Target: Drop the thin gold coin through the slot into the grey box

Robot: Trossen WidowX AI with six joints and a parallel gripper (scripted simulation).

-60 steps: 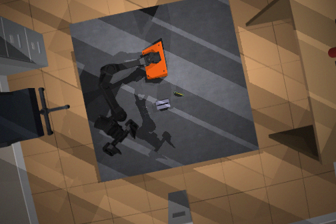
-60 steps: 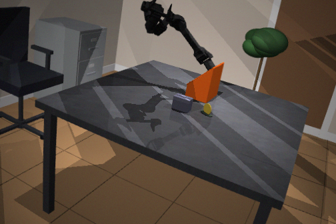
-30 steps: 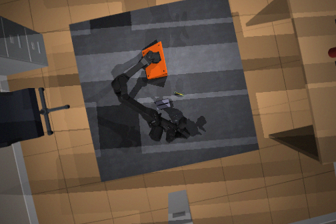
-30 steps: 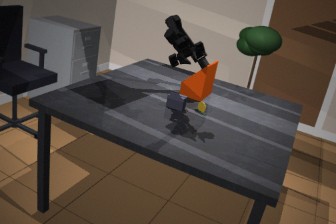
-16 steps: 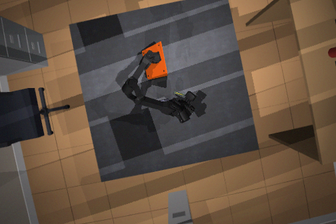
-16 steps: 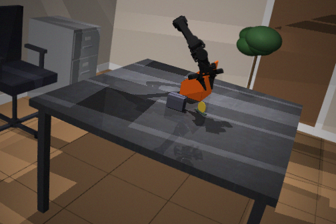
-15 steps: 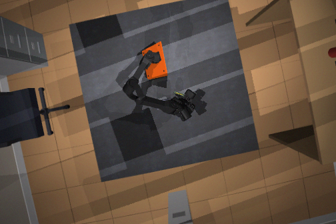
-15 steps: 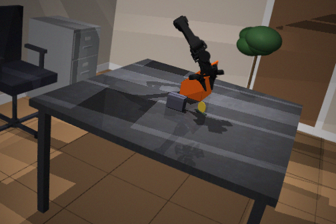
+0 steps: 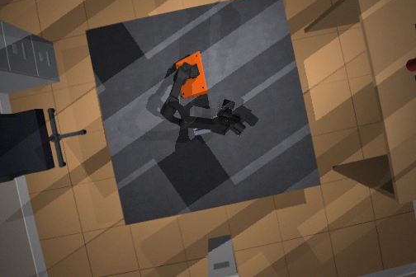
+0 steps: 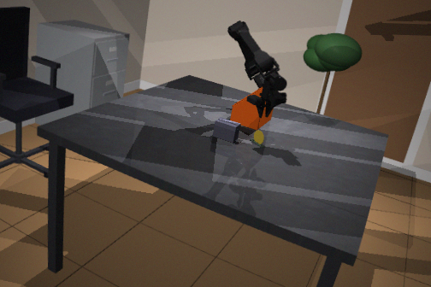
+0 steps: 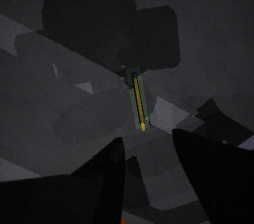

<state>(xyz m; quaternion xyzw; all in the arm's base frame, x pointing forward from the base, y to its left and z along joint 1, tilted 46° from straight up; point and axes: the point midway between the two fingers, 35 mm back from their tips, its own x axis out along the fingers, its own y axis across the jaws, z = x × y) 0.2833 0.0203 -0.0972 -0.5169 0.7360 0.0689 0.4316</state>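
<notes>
Right now my gripper tip is 10 cm above the gold coin.
</notes>
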